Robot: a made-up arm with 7 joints. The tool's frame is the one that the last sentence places.
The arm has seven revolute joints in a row. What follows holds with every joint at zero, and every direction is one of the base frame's. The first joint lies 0.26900 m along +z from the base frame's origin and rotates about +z. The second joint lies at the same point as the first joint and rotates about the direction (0, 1, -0.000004). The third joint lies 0.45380 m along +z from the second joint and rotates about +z. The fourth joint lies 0.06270 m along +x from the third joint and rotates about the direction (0, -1, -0.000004). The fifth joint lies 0.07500 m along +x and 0.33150 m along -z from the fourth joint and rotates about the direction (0, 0.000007, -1). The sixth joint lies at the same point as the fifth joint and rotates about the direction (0, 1, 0.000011). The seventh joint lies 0.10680 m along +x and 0.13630 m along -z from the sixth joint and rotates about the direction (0, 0.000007, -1). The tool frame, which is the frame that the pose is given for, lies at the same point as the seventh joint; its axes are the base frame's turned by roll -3.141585, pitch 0.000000 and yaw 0.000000 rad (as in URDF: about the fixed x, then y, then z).
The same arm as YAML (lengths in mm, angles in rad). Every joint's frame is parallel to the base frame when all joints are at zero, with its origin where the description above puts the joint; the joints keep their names.
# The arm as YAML. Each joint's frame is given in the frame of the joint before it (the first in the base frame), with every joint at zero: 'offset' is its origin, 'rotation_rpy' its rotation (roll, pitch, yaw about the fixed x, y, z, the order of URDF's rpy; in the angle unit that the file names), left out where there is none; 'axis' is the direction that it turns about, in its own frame. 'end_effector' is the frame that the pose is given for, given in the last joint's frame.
length_unit: mm
angle_unit: rad
chain:
  - id: joint 1
    offset: [0.0, 0.0, 269.0]
    axis: "+z"
  - id: joint 2
    offset: [0.0, 0.0, 0.0]
    axis: "+y"
  - id: joint 3
    offset: [0.0, 0.0, 453.8]
    axis: "+z"
  - id: joint 4
    offset: [62.7, 0.0, 0.0]
    axis: "-y"
  - id: joint 5
    offset: [75.0, 0.0, -331.5]
    axis: "-z"
  - id: joint 6
    offset: [0.0, 0.0, 0.0]
    axis: "+y"
  - id: joint 7
    offset: [106.8, 0.0, -136.3]
    axis: "-z"
end_effector:
  offset: [0.0, 0.0, 0.0]
  rotation_rpy: [-3.1416, 0.0, 0.0]

